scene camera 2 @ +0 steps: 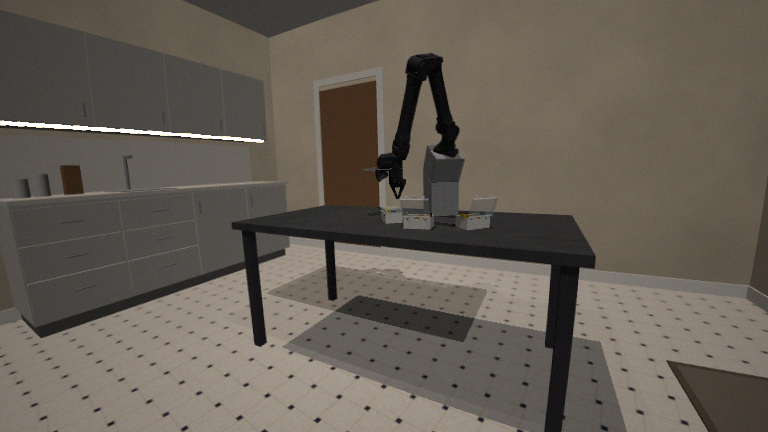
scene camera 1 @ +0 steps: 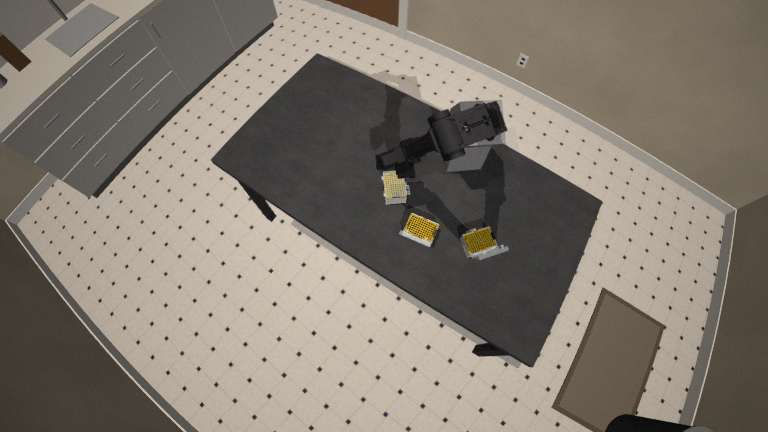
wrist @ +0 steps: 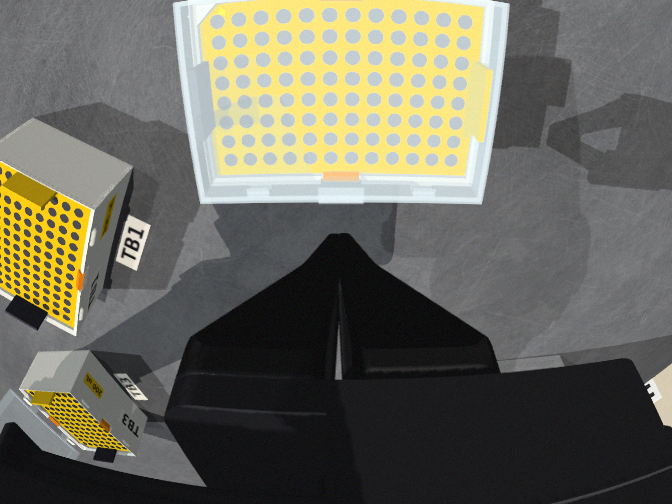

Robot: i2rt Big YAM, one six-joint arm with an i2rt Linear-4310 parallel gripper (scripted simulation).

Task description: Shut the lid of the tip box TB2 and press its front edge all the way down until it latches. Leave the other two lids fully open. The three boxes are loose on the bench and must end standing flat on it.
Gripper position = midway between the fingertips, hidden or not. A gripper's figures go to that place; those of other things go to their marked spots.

Scene:
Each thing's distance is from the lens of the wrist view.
gripper (wrist: 339,250): 13 cm
lid (wrist: 338,109): 16 cm

